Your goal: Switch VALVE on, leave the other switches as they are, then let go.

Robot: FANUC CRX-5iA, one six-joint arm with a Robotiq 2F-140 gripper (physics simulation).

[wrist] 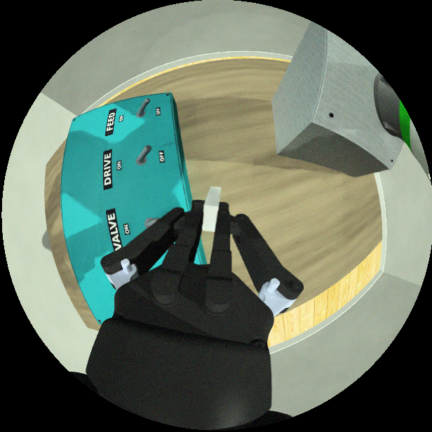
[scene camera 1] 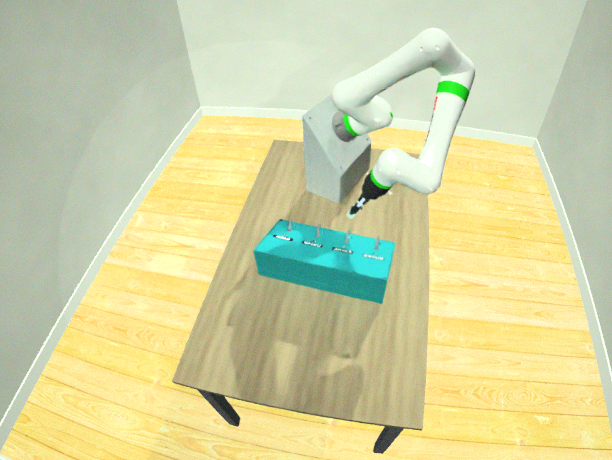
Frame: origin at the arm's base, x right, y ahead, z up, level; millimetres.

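Seen in the pictures: gripper, fingertip midpoint: (scene camera 1: pixel 349 215); arm's base, link origin: (scene camera 1: pixel 344 126).
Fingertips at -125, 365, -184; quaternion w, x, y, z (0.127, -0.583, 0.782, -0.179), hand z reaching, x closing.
Offsets run from my fingertips to a thing's middle, as dx, dy, dz. Level surfaces: height alone.
The teal switch box {+37, +188, -52} (scene camera 1: pixel 320 272) (wrist: pixel 90 200) carries several grey toggle levers in a row. The VALVE lever {-21, +102, -3} (scene camera 1: pixel 347 237) (wrist: pixel 151 222) is third from the left in the scene view; in the wrist view a finger hides most of it, and its setting cannot be told there. The FEED lever {+219, +109, -3} (scene camera 1: pixel 289 225) (wrist: pixel 143 107) and the DRIVE lever {+99, +105, -3} (scene camera 1: pixel 318 231) (wrist: pixel 144 154) lean toward OFF. The fourth lever {-141, +99, -3} (scene camera 1: pixel 378 243) stands at the right end; its label is unreadable. My gripper (scene camera 1: pixel 351 214) (wrist: pixel 214 196) is shut and empty, above the table behind the box, apart from the levers.
The grey robot pedestal (scene camera 1: pixel 322 170) (wrist: pixel 300 95) stands behind the box, at the upper right in the wrist view. The white arm (scene camera 1: pixel 447 125) arches over the right side of the wooden table {dz -111} (scene camera 1: pixel 215 350) (wrist: pixel 310 225). Pale walls stand around the floor.
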